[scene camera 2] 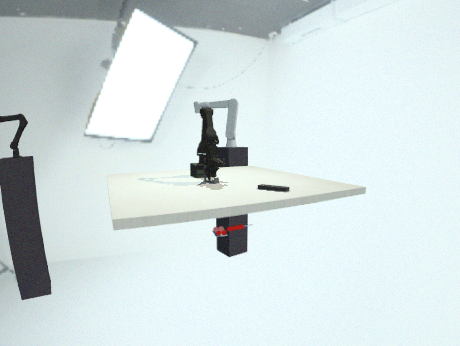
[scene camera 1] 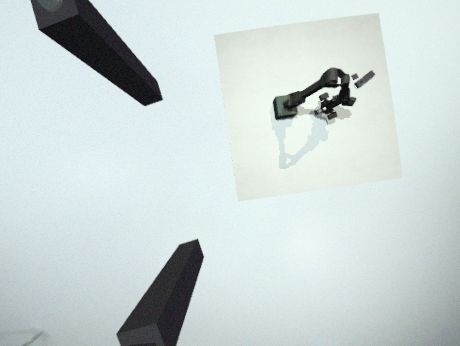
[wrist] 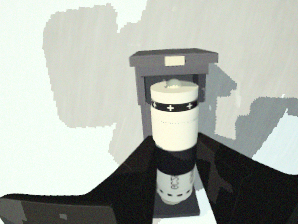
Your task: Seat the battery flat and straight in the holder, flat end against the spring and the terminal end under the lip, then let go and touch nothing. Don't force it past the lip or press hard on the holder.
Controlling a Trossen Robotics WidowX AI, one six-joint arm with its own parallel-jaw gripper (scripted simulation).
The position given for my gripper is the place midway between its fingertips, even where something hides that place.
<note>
In view: my gripper (wrist: 173,141) and a battery (wrist: 174,108).
</note>
